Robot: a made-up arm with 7 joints. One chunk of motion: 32 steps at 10 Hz.
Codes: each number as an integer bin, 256 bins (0 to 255) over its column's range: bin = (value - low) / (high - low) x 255, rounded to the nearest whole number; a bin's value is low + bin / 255 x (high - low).
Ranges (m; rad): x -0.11..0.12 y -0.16..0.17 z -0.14..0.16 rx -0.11..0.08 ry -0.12..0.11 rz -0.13..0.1
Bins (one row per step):
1: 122 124 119 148 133 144
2: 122 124 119 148 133 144
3: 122 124 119 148 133 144
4: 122 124 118 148 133 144
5: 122 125 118 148 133 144
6: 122 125 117 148 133 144
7: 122 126 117 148 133 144
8: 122 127 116 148 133 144
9: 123 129 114 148 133 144
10: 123 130 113 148 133 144
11: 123 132 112 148 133 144
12: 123 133 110 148 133 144
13: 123 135 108 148 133 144
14: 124 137 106 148 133 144
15: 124 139 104 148 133 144
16: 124 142 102 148 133 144
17: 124 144 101 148 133 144
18: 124 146 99 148 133 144
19: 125 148 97 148 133 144
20: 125 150 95 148 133 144
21: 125 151 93 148 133 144
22: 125 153 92 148 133 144
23: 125 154 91 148 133 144
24: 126 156 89 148 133 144
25: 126 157 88 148 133 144
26: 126 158 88 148 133 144
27: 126 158 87 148 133 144
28: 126 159 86 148 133 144
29: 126 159 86 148 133 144
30: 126 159 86 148 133 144
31: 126 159 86 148 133 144
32: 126 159 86 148 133 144
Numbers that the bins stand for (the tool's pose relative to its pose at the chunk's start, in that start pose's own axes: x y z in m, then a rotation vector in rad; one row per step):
1: 0.0000 0.0005 0.0000 0.0003 0.0000 -0.0001
2: 0.0000 0.0005 0.0000 0.0003 0.0000 -0.0001
3: 0.0000 0.0005 0.0000 0.0003 0.0000 -0.0001
4: 0.0000 0.0005 -0.0012 0.0003 0.0000 -0.0001
5: 0.0000 0.0018 -0.0012 0.0003 0.0000 -0.0001
6: 0.0000 0.0018 -0.0024 0.0003 0.0000 -0.0001
7: 0.0000 0.0031 -0.0024 0.0003 0.0000 -0.0001
8: 0.0000 0.0044 -0.0035 0.0003 0.0000 -0.0001
9: 0.0009 0.0069 -0.0059 0.0003 0.0000 -0.0001
10: 0.0009 0.0082 -0.0071 0.0003 0.0000 -0.0001
11: 0.0009 0.0108 -0.0082 0.0003 0.0000 -0.0001
12: 0.0009 0.0121 -0.0106 0.0003 0.0000 -0.0001
13: 0.0009 0.0147 -0.0129 0.0003 0.0000 -0.0001
14: 0.0018 0.0173 -0.0153 0.0003 0.0000 -0.0001
15: 0.0018 0.0199 -0.0176 0.0003 0.0000 -0.0001
16: 0.0018 0.0238 -0.0200 0.0003 0.0000 -0.0001
17: 0.0018 0.0264 -0.0212 0.0003 0.0000 -0.0001
18: 0.0018 0.0289 -0.0235 0.0003 0.0000 -0.0001
19: 0.0027 0.0315 -0.0259 0.0003 0.0000 -0.0001
20: 0.0027 0.0341 -0.0282 0.0003 0.0000 -0.0001
21: 0.0027 0.0354 -0.0306 0.0003 0.0000 -0.0001
22: 0.0027 0.0380 -0.0318 0.0003 0.0000 -0.0001
23: 0.0027 0.0393 -0.0329 0.0003 0.0000 -0.0001
24: 0.0036 0.0419 -0.0353 0.0003 0.0000 -0.0001
25: 0.0036 0.0432 -0.0365 0.0003 0.0000 -0.0001
26: 0.0036 0.0445 -0.0365 0.0003 0.0000 -0.0001
27: 0.0036 0.0445 -0.0376 0.0003 0.0000 -0.0001
28: 0.0036 0.0458 -0.0388 0.0003 0.0000 -0.0001
29: 0.0036 0.0458 -0.0388 0.0003 0.0000 -0.0001
30: 0.0036 0.0458 -0.0388 0.0003 0.0000 -0.0001
31: 0.0036 0.0458 -0.0388 0.0003 0.0000 -0.0001
32: 0.0036 0.0458 -0.0388 0.0003 0.0000 -0.0001

